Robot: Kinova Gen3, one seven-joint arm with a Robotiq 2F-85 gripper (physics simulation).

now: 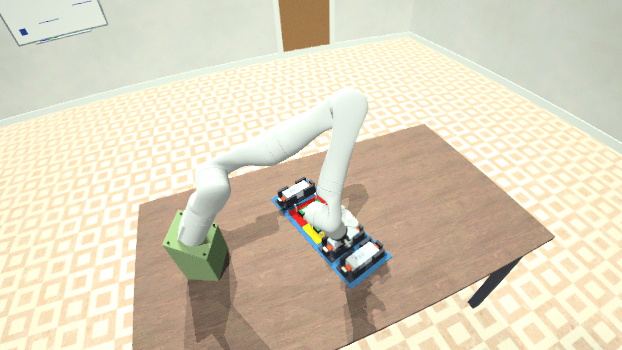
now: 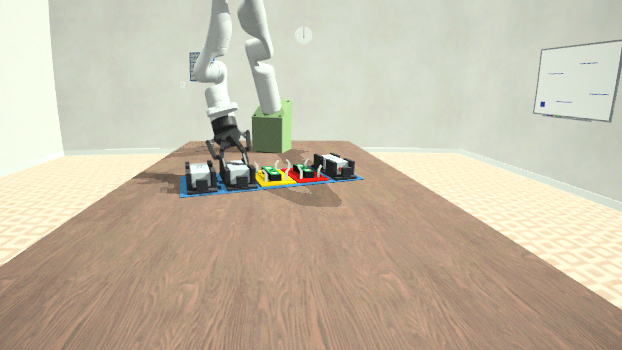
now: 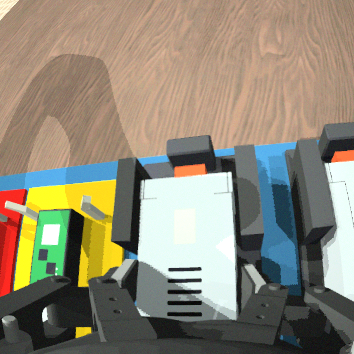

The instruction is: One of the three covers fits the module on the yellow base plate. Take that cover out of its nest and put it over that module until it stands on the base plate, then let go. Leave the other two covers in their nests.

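Places are measured from the arm's base along level axes (x right, y ahead, z up), in millimetres.
Pixels of known places: gripper, fingertip midpoint: [image 2: 236,168] [image 3: 187,278]; arm's base, origin of the base link: [image 1: 191,234] [image 2: 271,108].
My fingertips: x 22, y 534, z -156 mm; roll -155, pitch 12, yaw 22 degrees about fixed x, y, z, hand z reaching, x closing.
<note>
Ahead of a thing's pixels: the offset from my fingertips to its top centre. "*": to the spot under its first point.
My gripper [image 2: 236,162] [image 3: 187,278] is shut on the middle white cover {dy -2, dx +1, dz +10 mm} [image 2: 239,174] [image 3: 187,225], one finger on each long side. That cover has dark slots and sits low between the dark walls of its nest {* dy +26, dx -49, dz +14 mm} [image 3: 125,200], beside the yellow base plate {dy -70, dx -145, dz -34 mm} [image 1: 313,233] [image 2: 275,184] [image 3: 55,196]. A green and black module {* dy -19, dx -102, dz -14 mm} [image 2: 271,172] [image 3: 57,220] stands uncovered on the yellow plate. A second white cover {dy +44, dx +99, dz +10 mm} [image 1: 363,255] [image 2: 200,173] [image 3: 342,225] sits in the end nest, and a third [image 1: 296,190] [image 2: 334,161] in the nest at the other end. The held cover's underside is hidden.
A red base plate [image 1: 298,216] [image 2: 316,178] with another green module {dy -93, dx -195, dz -14 mm} [image 2: 303,170] lies between the yellow plate and the third cover's nest. Light upright pins stand around both modules. Everything is on a blue board {* dy +146, dx +104, dz -38 mm} [image 1: 387,256] [image 3: 272,155]. The green robot pedestal [image 1: 200,260] [image 2: 270,132] stands on the table.
</note>
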